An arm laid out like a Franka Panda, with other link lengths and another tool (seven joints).
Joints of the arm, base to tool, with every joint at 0 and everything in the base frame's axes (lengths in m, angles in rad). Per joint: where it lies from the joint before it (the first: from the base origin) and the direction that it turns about. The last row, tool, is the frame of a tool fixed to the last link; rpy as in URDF.
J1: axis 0 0 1 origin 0.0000 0.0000 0.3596
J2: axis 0 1 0 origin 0.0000 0.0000 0.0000
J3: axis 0 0 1 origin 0.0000 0.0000 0.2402
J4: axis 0 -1 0 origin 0.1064 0.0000 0.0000
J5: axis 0 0 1 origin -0.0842 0.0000 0.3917
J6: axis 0 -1 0 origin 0.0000 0.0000 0.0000
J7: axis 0 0 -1 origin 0.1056 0.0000 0.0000
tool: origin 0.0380 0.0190 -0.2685 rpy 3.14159 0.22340 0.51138
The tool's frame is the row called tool.
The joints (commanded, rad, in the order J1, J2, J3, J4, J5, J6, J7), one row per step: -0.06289, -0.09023, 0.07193, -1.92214, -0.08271, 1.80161, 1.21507; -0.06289, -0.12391, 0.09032, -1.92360, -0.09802, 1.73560, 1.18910; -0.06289, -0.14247, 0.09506, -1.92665, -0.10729, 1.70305, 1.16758; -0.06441, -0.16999, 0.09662, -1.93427, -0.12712, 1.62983, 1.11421; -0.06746, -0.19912, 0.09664, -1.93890, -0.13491, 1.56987, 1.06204; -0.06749, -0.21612, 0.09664, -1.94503, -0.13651, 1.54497, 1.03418; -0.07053, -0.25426, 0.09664, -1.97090, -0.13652, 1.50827, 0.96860; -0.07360, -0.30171, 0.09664, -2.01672, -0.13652, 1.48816, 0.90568; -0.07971, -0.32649, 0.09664, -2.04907, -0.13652, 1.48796, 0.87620; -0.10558, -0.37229, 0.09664, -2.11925, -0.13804, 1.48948, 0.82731; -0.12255, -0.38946, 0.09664, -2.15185, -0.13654, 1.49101, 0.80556; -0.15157, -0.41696, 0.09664, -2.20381, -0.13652, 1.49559, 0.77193; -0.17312, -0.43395, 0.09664, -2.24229, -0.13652, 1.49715, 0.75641; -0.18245, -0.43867, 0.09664, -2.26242, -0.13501, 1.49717, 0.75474; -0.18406, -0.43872, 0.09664, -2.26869, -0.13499, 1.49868, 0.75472; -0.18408, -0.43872, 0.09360, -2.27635, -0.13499, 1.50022, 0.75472
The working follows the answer.
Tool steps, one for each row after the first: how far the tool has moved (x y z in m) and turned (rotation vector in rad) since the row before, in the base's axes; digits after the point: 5 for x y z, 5 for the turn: -0.01569, 0.00671, 0.01222, -0.02039, 0.03594, 0.04145; -0.00850, 0.00029, 0.00605, -0.01111, 0.01912, 0.02437; -0.02043, -0.00541, 0.00502, -0.02012, 0.05928, 0.04707; -0.01681, -0.00375, 0.00836, -0.00521, 0.04253, 0.04054; -0.00807, -0.00026, 0.00394, 0.00066, 0.01814, 0.02338; -0.01618, -0.00070, 0.00415, 0.00754, 0.03467, 0.05412; -0.01690, -0.00058, 0.00042, 0.00818, 0.02872, 0.05308; -0.00840, -0.00258, -0.00319, 0.00427, 0.01277, 0.02118; -0.01898, -0.01238, -0.01092, 0.00634, 0.03124, 0.01902; -0.00926, -0.00723, -0.00726, 0.00608, 0.01753, 0.00251; -0.01479, -0.01253, -0.01128, 0.00826, 0.02542, 0.00158; -0.01219, -0.00913, -0.00995, 0.00483, 0.02238, -0.00824; -0.00687, -0.00352, -0.00713, 0.00298, 0.01546, -0.00896; -0.00168, -0.00064, -0.00274, 0.00053, 0.00470, -0.00160; -0.00223, -0.00106, -0.00339, 0.00192, 0.00587, -0.00282
Tool pose at each row, in the base's axes (x y z in m, rotation vector in rad; rounded; the steps above come from the unrounded poses): 0.61414, -0.04281, 0.31936, 2.92675, -1.04277, -0.32582; 0.59845, -0.03609, 0.33159, 2.90854, -0.97365, -0.36301; 0.58995, -0.03580, 0.33764, 2.89870, -0.93371, -0.38206; 0.56953, -0.04121, 0.34266, 2.86831, -0.85412, -0.44975; 0.55272, -0.04496, 0.35102, 2.85467, -0.78764, -0.50133; 0.54465, -0.04522, 0.35497, 2.85227, -0.75033, -0.52375; 0.52847, -0.04592, 0.35912, 2.85360, -0.66485, -0.56796; 0.51156, -0.04651, 0.35954, 2.85546, -0.58164, -0.60362; 0.50317, -0.04909, 0.35635, 2.85581, -0.54806, -0.61994; 0.48419, -0.06147, 0.34543, 2.84863, -0.51438, -0.66308; 0.47493, -0.06870, 0.33817, 2.84599, -0.50686, -0.68972; 0.46014, -0.08123, 0.32689, 2.84111, -0.49897, -0.72841; 0.44795, -0.09036, 0.31694, 2.83370, -0.50652, -0.76302; 0.44108, -0.09388, 0.30981, 2.82787, -0.51655, -0.78733; 0.43941, -0.09452, 0.30707, 2.82575, -0.51805, -0.79433; 0.43718, -0.09559, 0.30368, 2.82420, -0.52080, -0.80382

